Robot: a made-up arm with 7 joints. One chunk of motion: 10 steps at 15 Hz.
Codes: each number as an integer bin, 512 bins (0 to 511) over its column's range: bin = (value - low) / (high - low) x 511, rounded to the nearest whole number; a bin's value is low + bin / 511 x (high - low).
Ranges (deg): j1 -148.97..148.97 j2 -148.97..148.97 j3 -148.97..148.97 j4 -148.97..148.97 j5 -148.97..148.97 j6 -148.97..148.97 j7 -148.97..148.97
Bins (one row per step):
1: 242 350 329 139 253 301 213
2: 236 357 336 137 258 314 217
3: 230 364 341 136 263 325 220
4: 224 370 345 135 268 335 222
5: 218 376 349 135 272 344 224
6: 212 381 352 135 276 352 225
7: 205 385 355 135 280 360 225
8: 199 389 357 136 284 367 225
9: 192 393 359 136 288 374 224
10: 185 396 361 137 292 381 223
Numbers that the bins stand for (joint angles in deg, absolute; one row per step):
1: -7.87 55.10 42.85 -67.93 -1.46 26.53 -24.78
2: -11.37 59.18 46.94 -69.09 1.46 34.11 -22.45
3: -14.87 63.26 49.85 -69.67 4.37 40.52 -20.70
4: -18.37 66.76 52.18 -70.26 7.29 46.35 -19.53
5: -21.86 70.26 54.52 -70.26 9.62 51.60 -18.37
6: -25.36 73.17 56.26 -70.26 11.95 56.26 -17.78
7: -29.44 75.51 58.01 -70.26 14.28 60.93 -17.78
8: -32.94 77.84 59.18 -69.67 16.62 65.01 -17.78
9: -37.02 80.17 60.35 -69.67 18.95 69.09 -18.37
10: -41.11 81.92 61.51 -69.09 21.28 73.17 -18.95

